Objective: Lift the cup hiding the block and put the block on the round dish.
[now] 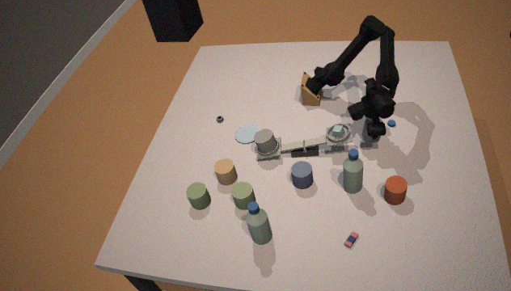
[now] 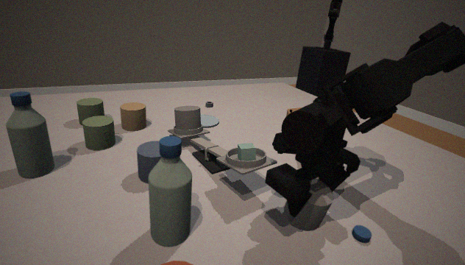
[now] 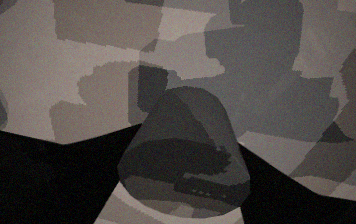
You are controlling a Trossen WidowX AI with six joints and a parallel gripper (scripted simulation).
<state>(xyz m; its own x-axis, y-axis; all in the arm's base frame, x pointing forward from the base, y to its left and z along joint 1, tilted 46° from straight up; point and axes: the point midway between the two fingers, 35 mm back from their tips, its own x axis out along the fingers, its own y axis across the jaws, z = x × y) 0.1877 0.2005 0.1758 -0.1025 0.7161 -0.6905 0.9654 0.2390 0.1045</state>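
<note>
Now: the teal block 110 mm to the right of my gripper tip, 80 mm ahead of it and 60 mm above it. From my gripper tip the other things lie so: blue disc (80 mm behind, 70 mm to the left, 20 mm below); then red can (280 mm ahead, 100 mm to the left, 10 mm above); then balance (240 mm to the right, 110 mm ahead, 10 mm above).
</note>
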